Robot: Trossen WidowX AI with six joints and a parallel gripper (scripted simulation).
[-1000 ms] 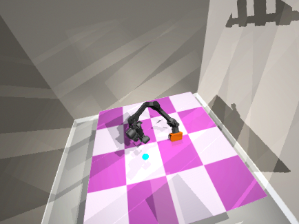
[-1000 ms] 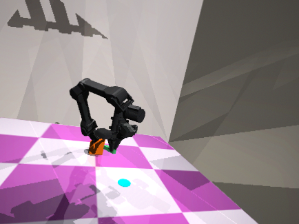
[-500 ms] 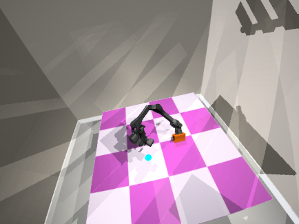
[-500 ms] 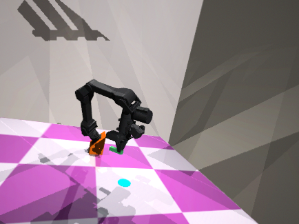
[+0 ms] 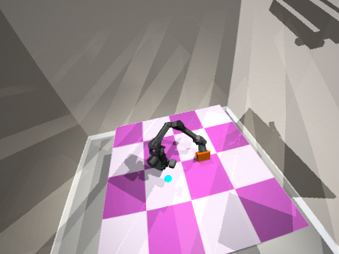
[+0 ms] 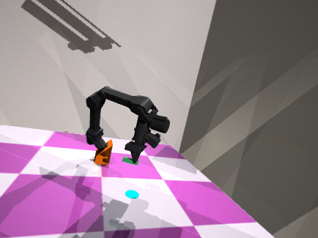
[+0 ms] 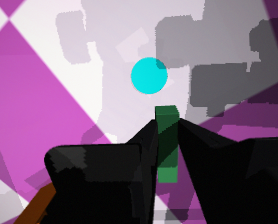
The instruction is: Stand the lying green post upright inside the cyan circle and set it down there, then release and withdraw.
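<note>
The cyan circle lies 20 mm to the left of my gripper tip and 150 mm below it. Also, from my gripper tip: green post 10 mm behind, 20 mm to the right.
</note>
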